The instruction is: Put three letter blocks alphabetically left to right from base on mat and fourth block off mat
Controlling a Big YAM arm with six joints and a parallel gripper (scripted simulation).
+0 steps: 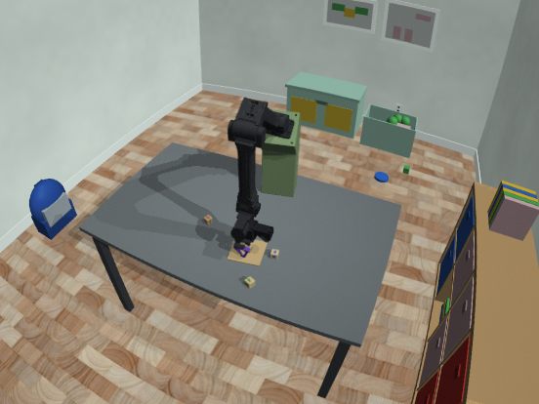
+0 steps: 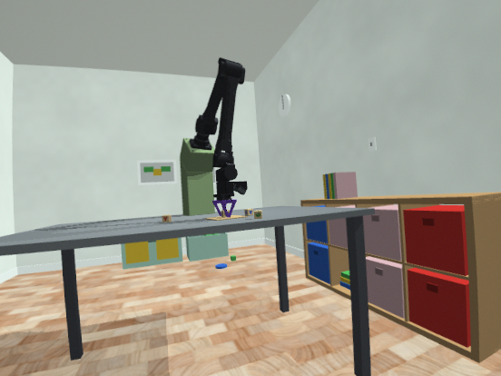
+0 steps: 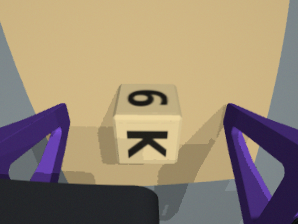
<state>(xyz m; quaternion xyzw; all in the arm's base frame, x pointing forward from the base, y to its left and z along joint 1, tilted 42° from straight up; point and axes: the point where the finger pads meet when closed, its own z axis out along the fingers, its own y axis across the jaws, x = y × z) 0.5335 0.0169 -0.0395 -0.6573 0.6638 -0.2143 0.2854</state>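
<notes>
Now: the wooden block 1 cm above my hand. Also, from my hand: mat: 1 cm below.
</notes>
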